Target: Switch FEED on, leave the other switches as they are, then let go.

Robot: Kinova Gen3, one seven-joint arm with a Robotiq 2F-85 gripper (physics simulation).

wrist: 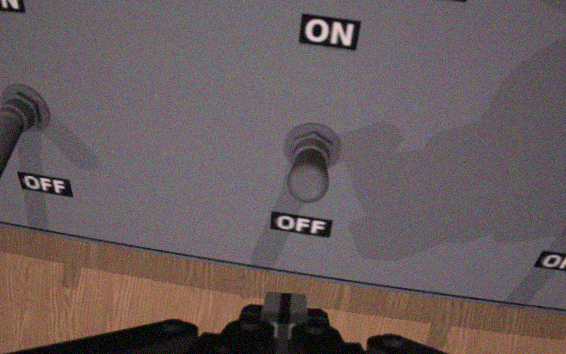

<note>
In view: my gripper [284, 321] and a feed switch lever [308, 181].
</note>
